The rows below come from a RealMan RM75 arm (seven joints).
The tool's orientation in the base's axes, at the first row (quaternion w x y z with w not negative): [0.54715, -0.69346, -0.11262, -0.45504]
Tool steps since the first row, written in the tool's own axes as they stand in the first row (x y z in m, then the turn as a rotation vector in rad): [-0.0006, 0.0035, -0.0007, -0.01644, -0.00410, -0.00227]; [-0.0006, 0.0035, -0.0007, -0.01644, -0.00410, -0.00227]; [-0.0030, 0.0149, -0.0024, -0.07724, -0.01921, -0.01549]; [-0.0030, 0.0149, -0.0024, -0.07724, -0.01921, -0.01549]
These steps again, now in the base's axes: [0.0016, -0.0017, -0.0028, -0.01305, 0.00520, -0.00974]; [0.0016, -0.0017, -0.0028, -0.01305, 0.00520, -0.00974]; [0.0068, -0.0066, -0.0121, -0.06373, 0.02028, -0.04586]; [0.0068, -0.0066, -0.0121, -0.06373, 0.02028, -0.04586]
